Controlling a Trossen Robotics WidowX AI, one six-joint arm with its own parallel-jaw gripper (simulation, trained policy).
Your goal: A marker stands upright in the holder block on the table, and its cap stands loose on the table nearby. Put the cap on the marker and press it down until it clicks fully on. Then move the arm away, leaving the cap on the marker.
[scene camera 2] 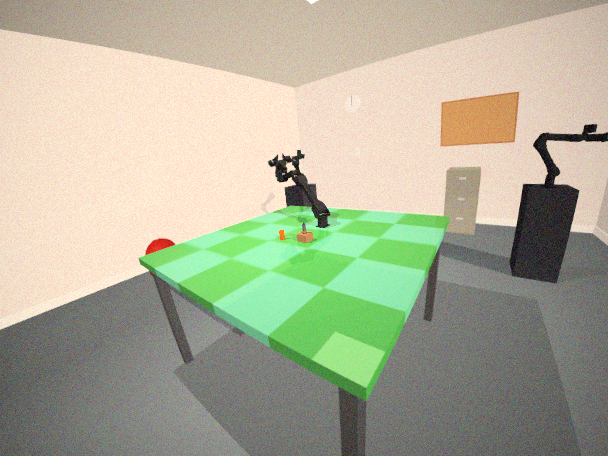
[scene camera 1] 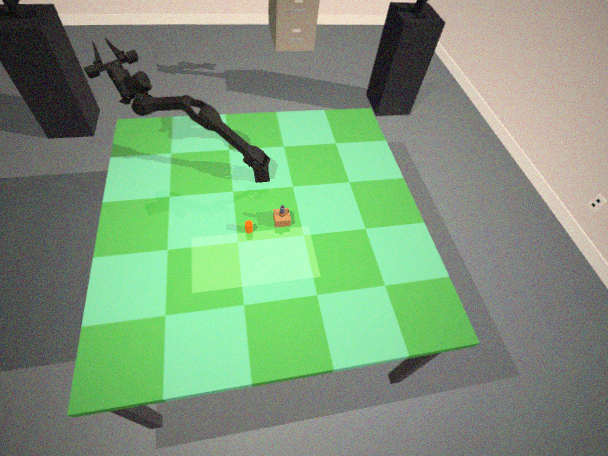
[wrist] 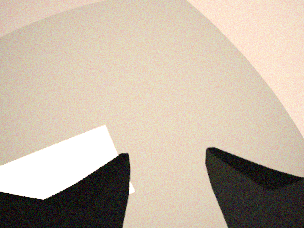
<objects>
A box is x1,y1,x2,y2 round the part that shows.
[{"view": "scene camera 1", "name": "my gripper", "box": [84,37,138,85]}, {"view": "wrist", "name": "my gripper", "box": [0,147,303,227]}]
</objects>
